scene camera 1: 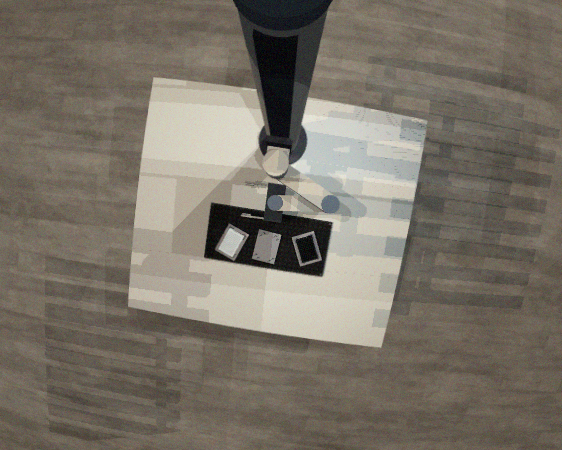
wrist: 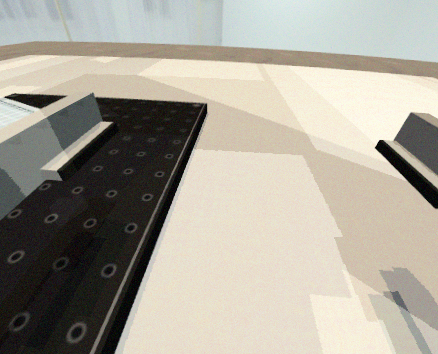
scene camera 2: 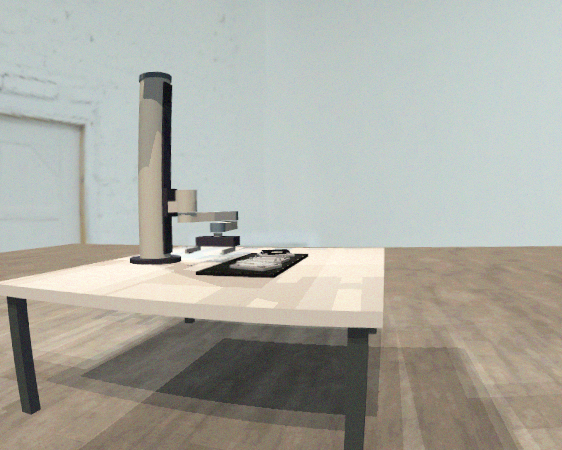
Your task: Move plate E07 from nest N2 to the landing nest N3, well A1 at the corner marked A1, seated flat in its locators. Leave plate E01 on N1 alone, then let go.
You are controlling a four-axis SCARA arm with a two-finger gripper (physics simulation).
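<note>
My gripper is open and empty. It hangs low by the back edge of the black board, one finger over the board and the other over the table. Plate E07 is pale and sits on the left nest in scene camera 1; part of it shows at the left edge of the wrist view. The middle nest is grey, with small corner pieces and no plate visible. The right nest frames a dark rectangle, perhaps plate E01. Nest names and the A1 mark cannot be read.
The black board has rows of holes and lies on the pale table. The arm's column stands behind the board. The arm's links hang over the table beside the board's back edge.
</note>
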